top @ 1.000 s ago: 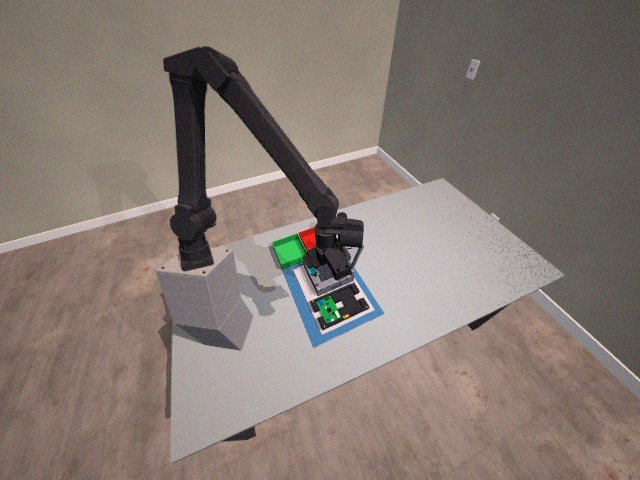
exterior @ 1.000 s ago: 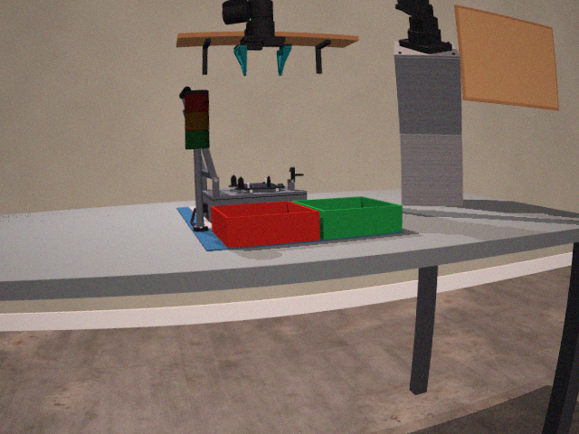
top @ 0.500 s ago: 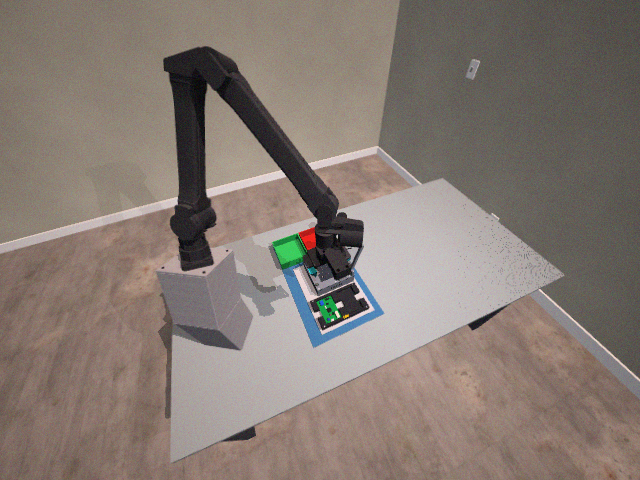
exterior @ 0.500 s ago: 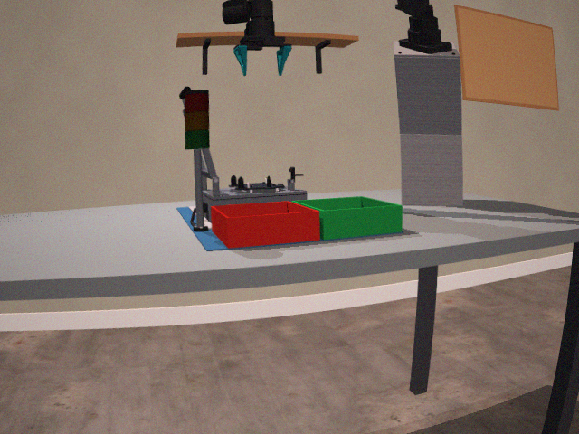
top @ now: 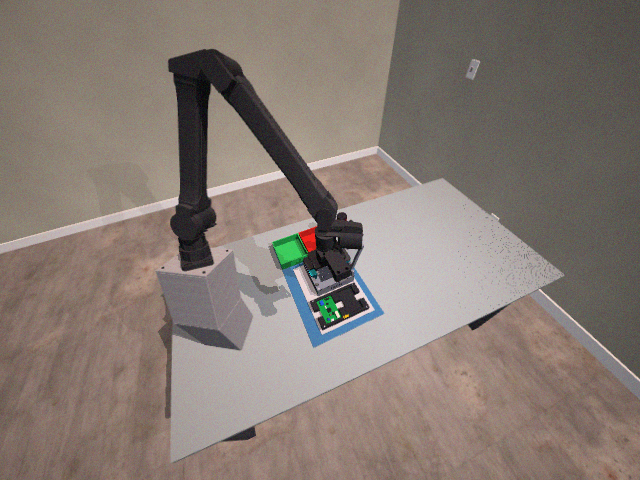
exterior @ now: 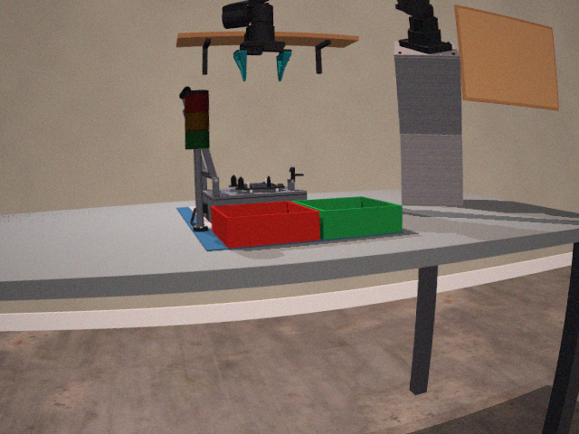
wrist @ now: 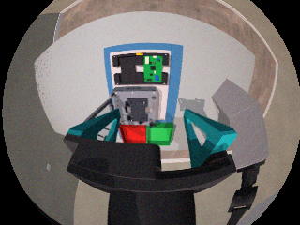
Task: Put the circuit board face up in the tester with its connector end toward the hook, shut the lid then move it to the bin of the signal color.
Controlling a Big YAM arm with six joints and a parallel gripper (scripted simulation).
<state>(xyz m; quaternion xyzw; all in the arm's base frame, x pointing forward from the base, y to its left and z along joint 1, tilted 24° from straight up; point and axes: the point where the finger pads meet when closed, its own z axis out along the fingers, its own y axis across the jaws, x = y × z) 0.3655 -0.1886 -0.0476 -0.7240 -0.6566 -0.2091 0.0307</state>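
My gripper is now 30 cm above the green circuit board. The rest, counted from my hand: tester lid (19 cm ahead, 16 cm to the left, 14 cm below); tester plate (25 cm below, 17 cm to the left, 8 cm ahead); latch hook (23 cm to the left, 23 cm below, 1 cm ahead).
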